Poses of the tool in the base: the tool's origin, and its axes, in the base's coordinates. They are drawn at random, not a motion.
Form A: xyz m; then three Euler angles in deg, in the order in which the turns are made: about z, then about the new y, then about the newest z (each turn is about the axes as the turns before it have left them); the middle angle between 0 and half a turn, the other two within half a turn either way.
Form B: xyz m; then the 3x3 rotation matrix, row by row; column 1 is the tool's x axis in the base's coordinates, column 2 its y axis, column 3 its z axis. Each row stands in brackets. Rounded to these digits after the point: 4 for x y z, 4 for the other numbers.
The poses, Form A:
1: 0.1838 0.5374 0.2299 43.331 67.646 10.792
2: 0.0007 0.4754 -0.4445 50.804 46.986 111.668
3: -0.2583 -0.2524 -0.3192 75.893 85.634 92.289
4: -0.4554 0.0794 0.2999 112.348 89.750 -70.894
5: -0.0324 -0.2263 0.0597 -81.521 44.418 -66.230
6: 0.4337 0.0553 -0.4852 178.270 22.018 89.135
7: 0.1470 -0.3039 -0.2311 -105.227 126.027 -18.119
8: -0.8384 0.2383 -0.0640 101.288 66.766 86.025
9: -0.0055 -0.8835 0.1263 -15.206 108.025 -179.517
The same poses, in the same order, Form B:
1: [0.1838 0.5374 0.2299], [[0.1433 -0.7259 0.6727], [0.3926 0.6657 0.6346], [-0.9085 0.1732 0.3803]]
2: [0.0007 0.4754 -0.4445], [[-0.8794 -0.1145 0.4621], [0.3921 -0.7247 0.5667], [0.2700 0.6795 0.6822]]
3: [-0.2583 -0.2524 -0.3192], [[-0.9698 0.0202 0.2430], [0.2406 -0.0835 0.9670], [0.0398 0.9963 0.0761]]
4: [-0.4554 0.0794 0.2999], [[0.8734 -0.3043 -0.3802], [0.3606 -0.1206 0.9249], [-0.3273 -0.9449 0.0044]]
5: [-0.0324 -0.2263 0.0597], [[-0.8627 0.4950 0.1032], [-0.4197 -0.5871 -0.6922], [-0.2821 -0.6405 0.7143]]
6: [0.4337 0.0553 -0.4852], [[-0.0442 0.9261 -0.3747], [-0.9990 -0.0431 0.0113], [-0.0057 0.3749 0.9271]]
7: [0.1470 -0.3039 -0.2311], [[-0.1533 0.9651 -0.2124], [0.6211 -0.0731 -0.7803], [-0.7686 -0.2515 -0.5882]]
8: [-0.8384 0.2383 -0.0640], [[-0.9836 0.0091 -0.1799], [-0.1685 -0.3995 0.9011], [-0.0637 0.9167 0.3945]]
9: [-0.0055 -0.8835 0.1263], [[0.2964 -0.2648 0.9176], [-0.0893 -0.9643 -0.2494], [0.9509 -0.0080 -0.3094]]
